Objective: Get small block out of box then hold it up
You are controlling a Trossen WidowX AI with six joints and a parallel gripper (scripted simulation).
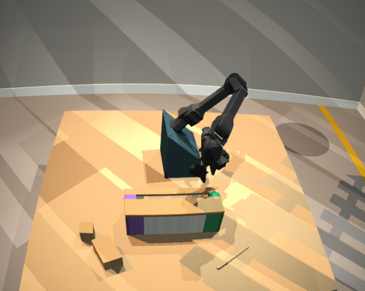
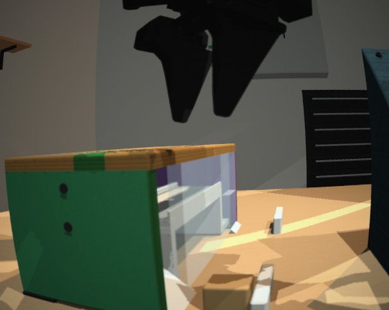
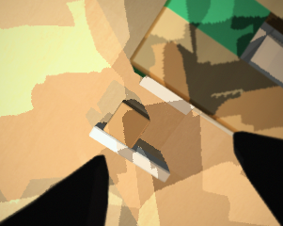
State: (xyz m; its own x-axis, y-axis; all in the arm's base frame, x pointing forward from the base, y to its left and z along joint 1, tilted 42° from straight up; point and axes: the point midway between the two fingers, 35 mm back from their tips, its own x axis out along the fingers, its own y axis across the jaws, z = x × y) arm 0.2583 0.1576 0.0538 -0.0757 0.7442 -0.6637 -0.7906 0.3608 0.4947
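My gripper tip is now 2 cm past the block, 1 cm to the right of it and 13 cm above it. Round my gripper tip: thin rod 30 cm ahead, 13 cm to the left, 15 cm below; then box 9 cm ahead, 14 cm to the right, 9 cm below.
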